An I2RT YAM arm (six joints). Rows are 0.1 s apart.
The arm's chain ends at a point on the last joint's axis. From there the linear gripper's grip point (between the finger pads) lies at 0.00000 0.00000 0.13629 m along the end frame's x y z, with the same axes.
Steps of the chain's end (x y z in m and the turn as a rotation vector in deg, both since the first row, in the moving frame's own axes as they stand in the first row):
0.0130, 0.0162, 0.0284, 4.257, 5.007, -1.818
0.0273, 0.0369, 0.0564, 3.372, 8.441, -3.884
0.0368, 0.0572, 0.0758, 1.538, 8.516, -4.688
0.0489, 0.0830, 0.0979, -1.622, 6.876, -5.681
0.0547, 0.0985, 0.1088, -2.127, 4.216, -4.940
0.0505, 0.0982, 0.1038, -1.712, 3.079, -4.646
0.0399, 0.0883, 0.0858, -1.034, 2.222, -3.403
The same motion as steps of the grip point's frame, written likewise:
0.0247, 0.0059, 0.0275, 4.257, 5.007, -1.818
0.0470, 0.0282, 0.0547, 3.372, 8.441, -3.884
0.0568, 0.0527, 0.0742, 1.538, 8.516, -4.688
0.0654, 0.0860, 0.0969, -1.622, 6.876, -5.681
0.0649, 0.1031, 0.1083, -2.127, 4.216, -4.940
0.0580, 0.1020, 0.1035, -1.712, 3.079, -4.646
0.0453, 0.0906, 0.0857, -1.034, 2.222, -3.403

